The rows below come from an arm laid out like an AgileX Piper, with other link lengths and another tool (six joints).
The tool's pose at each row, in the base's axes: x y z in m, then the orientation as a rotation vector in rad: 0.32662 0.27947 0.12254 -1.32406 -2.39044 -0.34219; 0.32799 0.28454 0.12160 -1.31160 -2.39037 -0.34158; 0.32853 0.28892 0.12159 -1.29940 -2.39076 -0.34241; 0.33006 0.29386 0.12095 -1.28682 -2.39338 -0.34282; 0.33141 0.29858 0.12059 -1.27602 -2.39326 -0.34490; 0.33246 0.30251 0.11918 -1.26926 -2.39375 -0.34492; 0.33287 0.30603 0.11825 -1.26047 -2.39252 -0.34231; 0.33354 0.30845 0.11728 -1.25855 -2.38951 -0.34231; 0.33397 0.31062 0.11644 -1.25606 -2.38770 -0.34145
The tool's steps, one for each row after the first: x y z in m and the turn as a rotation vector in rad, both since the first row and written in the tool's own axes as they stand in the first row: 0.00276 0.00380 0.00252 0.00461 0.00546 -0.00681; 0.00581 0.00656 0.00412 0.00804 0.01076 -0.01392; 0.00853 0.01044 0.00630 0.01125 0.01433 -0.02216; 0.01129 0.01406 0.00817 0.01349 0.01966 -0.02850; 0.01314 0.01698 0.01074 0.01559 0.02223 -0.03253; 0.01519 0.01915 0.01286 0.02057 0.02639 -0.03659; 0.01627 0.02097 0.01452 0.02204 0.02961 -0.03641; 0.01734 0.02245 0.01603 0.02394 0.03192 -0.03693
